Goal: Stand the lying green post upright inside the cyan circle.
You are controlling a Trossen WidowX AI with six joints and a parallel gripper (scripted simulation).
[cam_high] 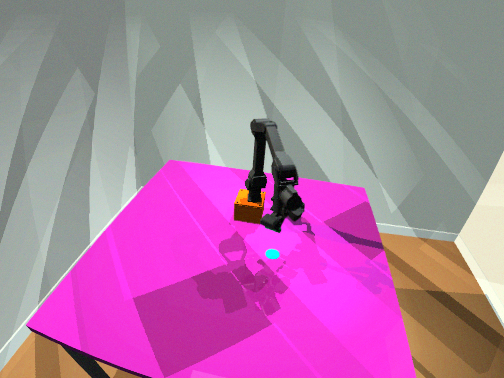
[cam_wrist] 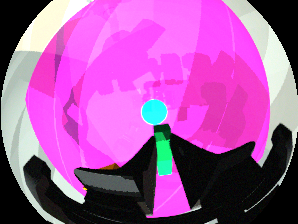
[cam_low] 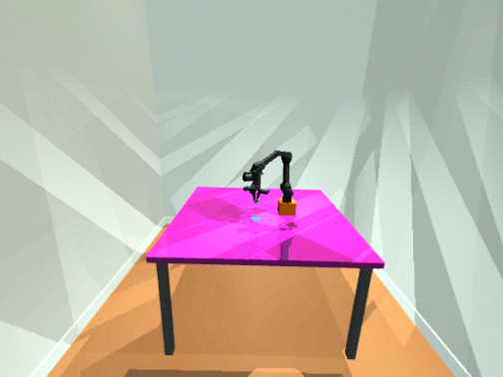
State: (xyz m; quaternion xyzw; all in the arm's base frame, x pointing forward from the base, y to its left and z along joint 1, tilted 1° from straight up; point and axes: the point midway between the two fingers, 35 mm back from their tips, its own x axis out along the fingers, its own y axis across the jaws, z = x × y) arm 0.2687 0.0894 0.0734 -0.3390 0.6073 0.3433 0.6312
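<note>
Now: the cyan circle 1 cm behind my gripper tip and 14 cm below it. From my gripper tip the other things lie so: green post: 1 cm behind, 2 cm to the right.
</note>
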